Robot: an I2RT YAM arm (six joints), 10 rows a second.
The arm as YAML. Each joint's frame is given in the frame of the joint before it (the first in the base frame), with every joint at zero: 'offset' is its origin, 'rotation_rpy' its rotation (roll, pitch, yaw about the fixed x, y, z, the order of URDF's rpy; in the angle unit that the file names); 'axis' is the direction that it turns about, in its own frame. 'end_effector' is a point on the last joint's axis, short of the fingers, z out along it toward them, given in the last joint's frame.
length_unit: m
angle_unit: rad
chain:
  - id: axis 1
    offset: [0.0, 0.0, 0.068]
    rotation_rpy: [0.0, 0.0, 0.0]
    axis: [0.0, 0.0, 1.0]
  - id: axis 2
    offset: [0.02, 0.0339, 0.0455]
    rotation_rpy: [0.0, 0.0, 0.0]
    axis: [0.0, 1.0, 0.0]
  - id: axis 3
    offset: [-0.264, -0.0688, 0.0]
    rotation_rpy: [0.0, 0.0, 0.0]
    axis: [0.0, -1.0, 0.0]
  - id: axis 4
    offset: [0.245, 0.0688, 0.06]
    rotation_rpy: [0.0, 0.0, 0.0]
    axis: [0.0, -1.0, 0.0]
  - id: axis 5
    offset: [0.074, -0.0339, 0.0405]
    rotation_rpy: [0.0, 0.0, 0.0]
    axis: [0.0, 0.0, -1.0]
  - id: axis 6
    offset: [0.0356, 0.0, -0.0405]
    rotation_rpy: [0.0, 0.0, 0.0]
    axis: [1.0, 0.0, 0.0]
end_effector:
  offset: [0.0, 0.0, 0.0]
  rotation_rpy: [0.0, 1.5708, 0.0]
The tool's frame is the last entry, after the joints.
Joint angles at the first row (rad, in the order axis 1, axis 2, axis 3, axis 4, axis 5, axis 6):
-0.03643 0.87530 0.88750 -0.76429 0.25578 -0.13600
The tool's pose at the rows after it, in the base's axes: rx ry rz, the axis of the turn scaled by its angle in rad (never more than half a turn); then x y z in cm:
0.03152 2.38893 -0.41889 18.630 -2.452 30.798
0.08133 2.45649 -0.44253 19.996 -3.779 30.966
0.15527 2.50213 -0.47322 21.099 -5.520 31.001
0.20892 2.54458 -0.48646 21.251 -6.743 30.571
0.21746 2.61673 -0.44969 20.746 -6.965 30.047
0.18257 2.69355 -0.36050 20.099 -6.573 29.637
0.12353 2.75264 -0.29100 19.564 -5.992 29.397
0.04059 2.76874 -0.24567 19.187 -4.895 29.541
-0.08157 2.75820 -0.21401 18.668 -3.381 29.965
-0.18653 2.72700 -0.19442 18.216 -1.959 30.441
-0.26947 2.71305 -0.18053 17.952 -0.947 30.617
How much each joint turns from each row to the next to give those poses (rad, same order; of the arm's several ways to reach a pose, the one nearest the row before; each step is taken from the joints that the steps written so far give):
-0.04655 0.07971 0.05798 -0.03815 -0.00039 -0.02290
-0.06063 0.08660 0.06143 -0.03663 -0.00609 -0.00951
-0.07212 0.07249 0.04844 -0.01638 -0.00077 -0.00841
-0.05300 0.03089 0.00993 -0.01833 -0.00495 -0.00608
-0.02022 0.00803 0.00116 -0.06371 -0.02708 -0.00115
-0.00080 -0.00078 0.00072 -0.07779 -0.05953 -0.00804
0.01225 -0.00380 0.00003 -0.06297 -0.04347 -0.01942
0.04384 -0.01679 -0.00002 -0.03546 -0.02366 -0.01071
0.06869 -0.03090 -0.00001 -0.02594 -0.01411 -0.01715
0.07173 -0.03014 0.00042 -0.00842 -0.00419 -0.00570
0.05454 -0.01336 -0.00001 -0.00878 -0.00077 -0.00688

